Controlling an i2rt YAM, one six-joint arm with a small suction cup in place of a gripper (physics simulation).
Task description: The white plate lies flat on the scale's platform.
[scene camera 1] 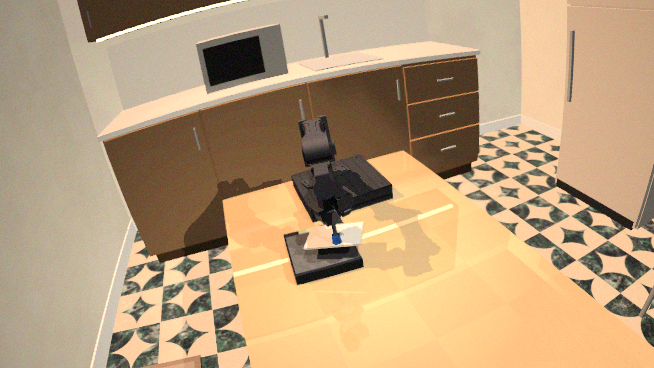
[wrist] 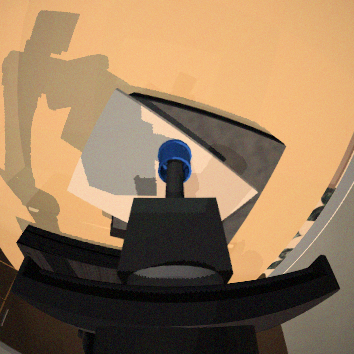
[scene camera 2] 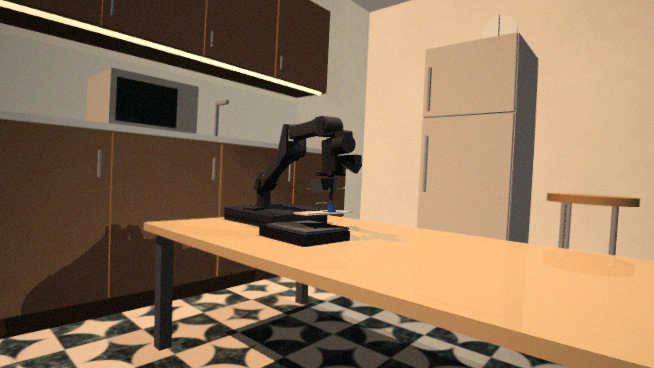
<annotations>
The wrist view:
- suction cup: 173, 148
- white plate: 119, 161, held by the suction cup
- scale: 252, 153, on the table
</annotations>
